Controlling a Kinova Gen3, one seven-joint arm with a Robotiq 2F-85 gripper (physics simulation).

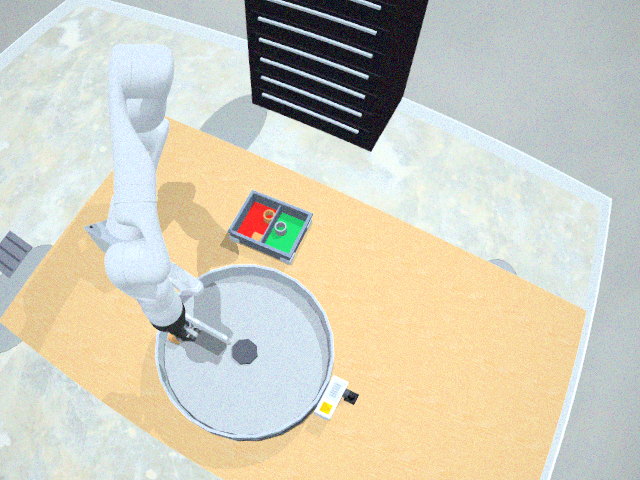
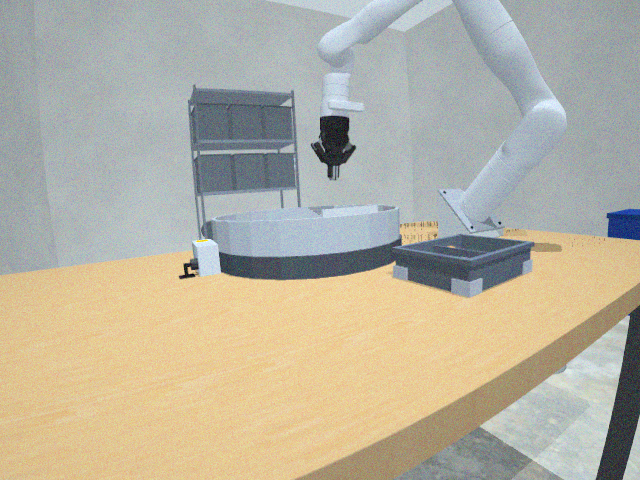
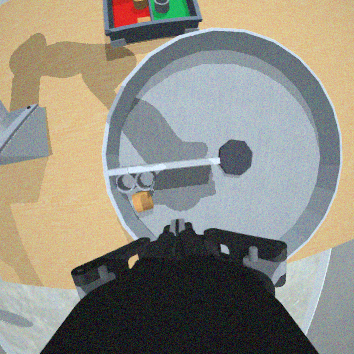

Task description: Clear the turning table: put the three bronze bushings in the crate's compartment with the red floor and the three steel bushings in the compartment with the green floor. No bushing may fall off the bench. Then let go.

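Pixels of known places: gripper, between the fingertips: (image 1: pixel 182 337) (image 2: pixel 333 180) (image 3: pixel 178 227); arm's base, origin of its link: (image 1: pixel 124 232) (image 2: pixel 472 209).
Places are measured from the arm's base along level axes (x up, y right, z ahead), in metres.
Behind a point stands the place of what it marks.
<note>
The crate (image 1: pixel 261 246) @(x -0.030, y -0.161, z 0.346 m) (image 2: pixel 439 273) @(x -0.055, y -0.261, z 0.418 m) (image 3: pixel 155 31) @(x -0.057, y -0.165, z 0.338 m) holds an upright bronze bushing (image 1: pixel 268 220) @(x -0.052, y -0.248, z 0.315 m) (image 3: pixel 140 4) @(x -0.058, y -0.247, z 0.311 m) and a bronze bushing on its side (image 1: pixel 257 236) @(x -0.041, y -0.186, z 0.318 m) (image 3: pixel 143 20) @(x -0.040, y -0.182, z 0.316 m) on red, and an upright steel bushing (image 1: pixel 280 232) @(x -0.052, y -0.231, z 0.363 m) (image 3: pixel 161 8) @(x -0.059, y -0.230, z 0.355 m) on green. On the turning table (image 1: pixel 289 320) @(x -0.024, y -0.017, z 0.510 m) (image 2: pixel 310 235) @(x -0.004, y -0.088, z 0.536 m) (image 3: pixel 280 110) @(x -0.025, y 0.025, z 0.560 m), two upright steel bushings, one (image 3: pixel 118 183) @(x -0.007, y 0.129, z 0.254 m) by the wall and one (image 3: pixel 146 188) @(x 0.000, y 0.141, z 0.300 m) beside it, stand near the bar. A bronze bushing (image 1: pixel 174 339) @(x 0.004, y 0.171, z 0.297 m) (image 3: pixel 142 201) @(x 0.007, y 0.159, z 0.293 m) lies on its side close by. My gripper (image 1: pixel 191 335) @(x 0.094, y 0.168, z 0.343 m) (image 2: pixel 333 175) @(x 0.094, y 0.168, z 0.343 m) (image 3: pixel 178 227) @(x 0.094, y 0.168, z 0.343 m) is shut and empty, high above the turning table.
A pale bar (image 1: pixel 209 329) @(x 0.024, y 0.109, z 0.364 m) (image 3: pixel 190 164) @(x 0.024, y 0.109, z 0.370 m) runs from the turning table's wall to its dark hub (image 1: pixel 244 351) @(x -0.016, y 0.107, z 0.455 m) (image 3: pixel 235 157) @(x -0.017, y 0.107, z 0.454 m). A white box (image 1: pixel 337 388) @(x -0.019, y 0.080, z 0.690 m) (image 2: pixel 207 260) @(x -0.048, y 0.055, z 0.691 m) stands against the turning table's outside. A black drawer cabinet (image 1: pixel 310 111) stands beyond the bench.
</note>
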